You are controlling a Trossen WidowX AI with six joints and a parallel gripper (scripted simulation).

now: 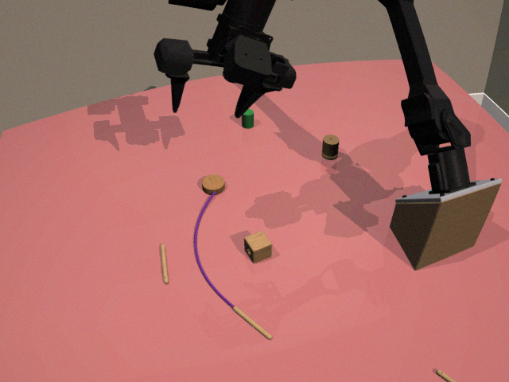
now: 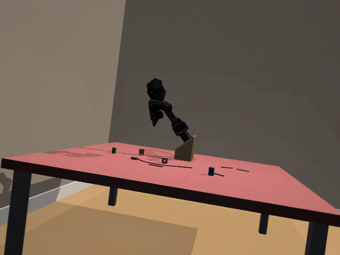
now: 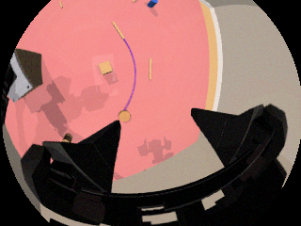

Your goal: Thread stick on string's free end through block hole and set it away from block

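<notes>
Now: gripper tip 200 mm above the wooden block, 80 mm to the right of it and 50 mm past it. Also, from my gripper tip: brown cylinder (250 mm behind, 190 mm below, 100 mm to the right); green cylinder (240 mm to the right, 190 mm below, 130 mm behind); round wooden button (200 mm below, 80 mm to the right, 20 mm behind).
</notes>
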